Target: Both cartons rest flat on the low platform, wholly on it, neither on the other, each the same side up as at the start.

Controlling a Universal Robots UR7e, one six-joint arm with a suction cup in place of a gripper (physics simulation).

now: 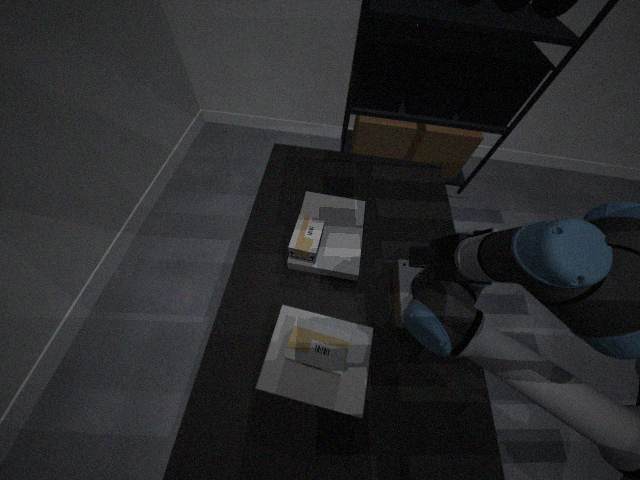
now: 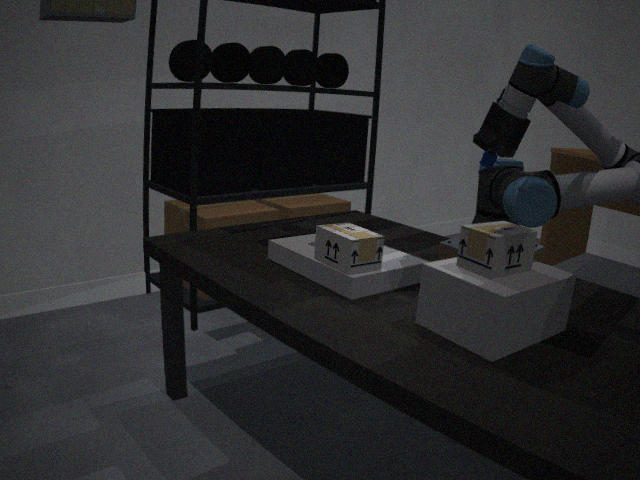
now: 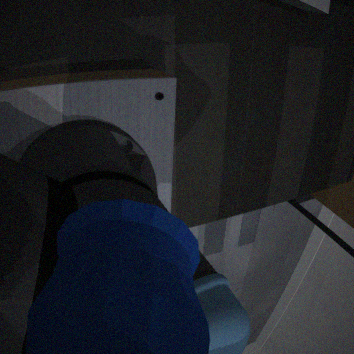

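Seen in the pictures: hand, its tool point: point(image 2: 485, 164) point(image 3: 126, 258); arm's base, origin of its link: point(image 3: 82, 189).
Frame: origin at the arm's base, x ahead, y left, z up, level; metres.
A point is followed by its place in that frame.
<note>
Two small cartons with up arrows stand on white platforms on the dark table point(image 1: 413, 413) {x 0.101, y 0.322, z -0.067 m} point(image 2: 232, 269) {x 0.557, y -0.384, z -0.067 m}. One carton point(image 1: 306, 237) {x 0.415, y -0.142, z 0.055 m} point(image 2: 350, 247) {x 0.468, y -0.107, z 0.040 m} rests flat near the left edge of the low platform point(image 1: 341, 252) {x 0.293, y -0.134, z -0.019 m} point(image 2: 294, 252) {x 0.445, y -0.293, z -0.021 m}. The other carton point(image 1: 320, 349) {x 0.368, y 0.189, z 0.132 m} point(image 2: 496, 247) {x 0.441, y 0.208, z 0.112 m} sits upright on the tall platform point(image 1: 310, 387) {x 0.385, y 0.263, z 0.053 m} point(image 2: 490, 314) {x 0.506, y 0.246, z 0.014 m}. My blue suction cup point(image 2: 487, 159) point(image 3: 116, 274) is folded back near the arm's base, behind the tall platform and well above the table. It is open and holds nothing.
A black shelf rack point(image 1: 345, 129) point(image 2: 150, 154) stands at the table's far end, with brown boxes point(image 1: 392, 136) point(image 2: 232, 211) on its bottom shelf. The arm's pale mounting plate point(image 1: 406, 278) {x 0.084, y -0.043, z -0.006 m} point(image 3: 105, 102) {x 0.086, y -0.037, z -0.007 m} lies on the table's right side. Another brown box point(image 2: 569, 227) stands behind the arm.
</note>
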